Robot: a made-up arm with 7 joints.
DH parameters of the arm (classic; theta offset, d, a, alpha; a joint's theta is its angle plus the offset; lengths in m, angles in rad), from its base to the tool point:
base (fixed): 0 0 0 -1.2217
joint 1: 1.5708 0 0 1.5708
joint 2: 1.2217 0 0 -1.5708
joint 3: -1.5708 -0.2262 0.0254 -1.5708
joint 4: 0 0 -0.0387 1.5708
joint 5: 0 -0.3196 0 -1.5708
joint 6: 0 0 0 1.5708
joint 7: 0 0 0 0
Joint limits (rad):
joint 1: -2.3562..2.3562
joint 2: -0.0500..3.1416
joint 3: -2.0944..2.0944
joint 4: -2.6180..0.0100
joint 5: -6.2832..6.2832
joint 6: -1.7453..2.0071
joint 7: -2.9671..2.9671
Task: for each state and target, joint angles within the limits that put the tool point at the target. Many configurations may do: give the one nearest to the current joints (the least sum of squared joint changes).
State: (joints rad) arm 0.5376 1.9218 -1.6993 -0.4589 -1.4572 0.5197 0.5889
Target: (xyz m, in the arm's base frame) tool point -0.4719 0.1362 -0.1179
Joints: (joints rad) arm 1.0708 1.1009 -1.8859 -1.0551 -1.4572 0.5197 0.5889
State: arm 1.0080 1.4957 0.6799 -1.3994 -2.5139 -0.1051 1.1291
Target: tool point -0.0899 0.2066 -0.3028
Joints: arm 1.4333 1.1154 -0.0889 -1.8919 -2.5139 -0.1051 1.1291
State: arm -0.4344 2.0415 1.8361 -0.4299 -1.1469 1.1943 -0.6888
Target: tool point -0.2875 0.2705 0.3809
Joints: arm -0.7452 2.5378 1.8888 -0.3550 -1.1469 1.1943 -0.6888
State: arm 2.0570 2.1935 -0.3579 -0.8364 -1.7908 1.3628 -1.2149
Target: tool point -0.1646 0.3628 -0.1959
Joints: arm 2.2814 2.3001 -0.0902 -1.5150 -1.7908 1.3628 -1.2149
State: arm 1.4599 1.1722 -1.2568 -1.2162 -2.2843 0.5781 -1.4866
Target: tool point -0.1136 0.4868 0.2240
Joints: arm 1.8744 1.9033 -1.6418 -0.3959 -2.2843 0.5781 -1.4866
